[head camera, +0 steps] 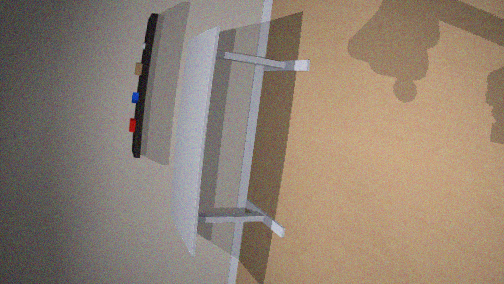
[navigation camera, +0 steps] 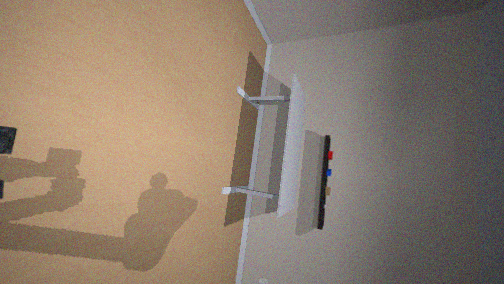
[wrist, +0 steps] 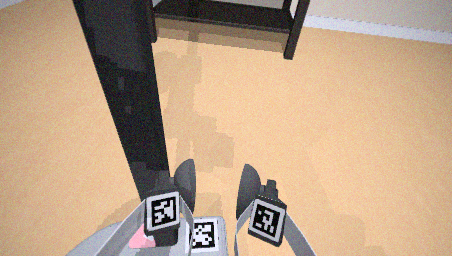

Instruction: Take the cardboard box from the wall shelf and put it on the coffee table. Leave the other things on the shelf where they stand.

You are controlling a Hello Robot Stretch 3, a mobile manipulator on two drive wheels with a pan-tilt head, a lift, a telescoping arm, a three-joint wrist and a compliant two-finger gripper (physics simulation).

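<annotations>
You'd find my gripper in the wrist view (217, 179). In the head camera view the gripper is out of frame, and in the navigation camera view it's out of frame too. There's also a white table, and on it (navigation camera: 287, 194) and (head camera: 200, 60) are the same spot.
</annotations>
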